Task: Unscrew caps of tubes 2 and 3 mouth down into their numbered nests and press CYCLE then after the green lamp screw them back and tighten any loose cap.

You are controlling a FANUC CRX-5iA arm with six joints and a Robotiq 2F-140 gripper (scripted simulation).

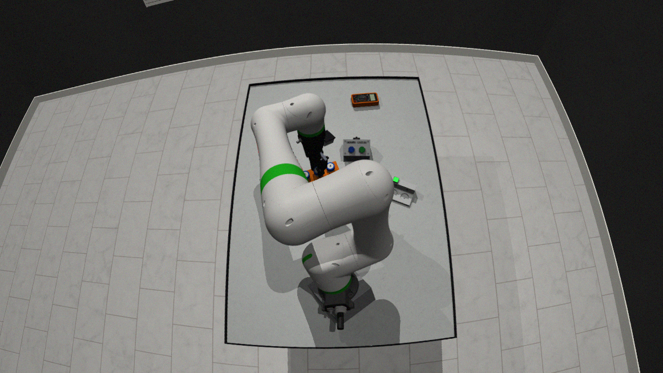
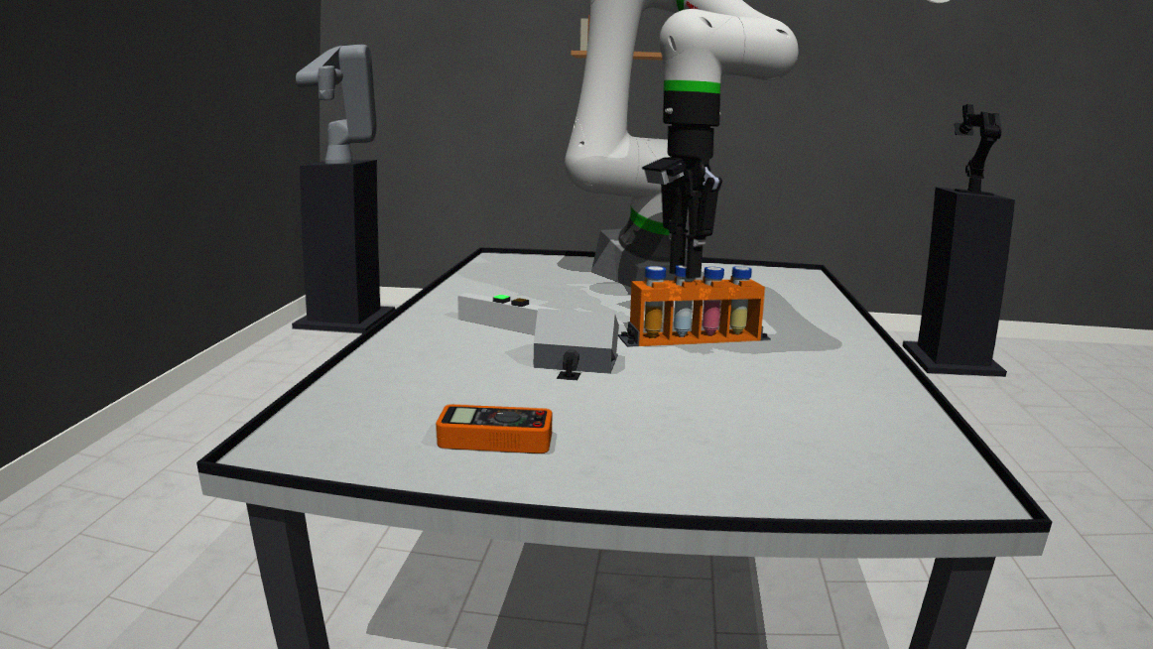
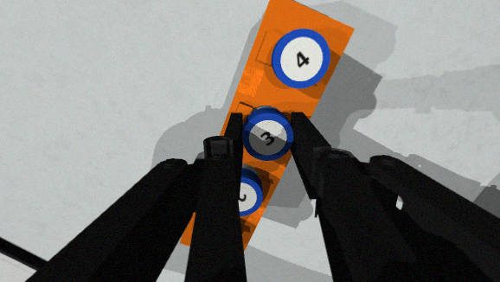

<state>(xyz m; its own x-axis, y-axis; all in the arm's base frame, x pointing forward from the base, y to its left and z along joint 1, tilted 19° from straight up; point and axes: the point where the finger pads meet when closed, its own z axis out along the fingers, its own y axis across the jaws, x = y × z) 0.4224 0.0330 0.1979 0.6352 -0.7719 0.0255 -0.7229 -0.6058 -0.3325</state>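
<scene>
Right now the cap 3 is 30 mm below my hand. From my hand the other things lie so: cap 1: 100 mm to the left, 30 mm below, 30 mm behind; cap 4: 50 mm to the right, 30 mm below, 20 mm ahead; cap 2: 50 mm to the left, 30 mm below, 20 mm behind.
</scene>
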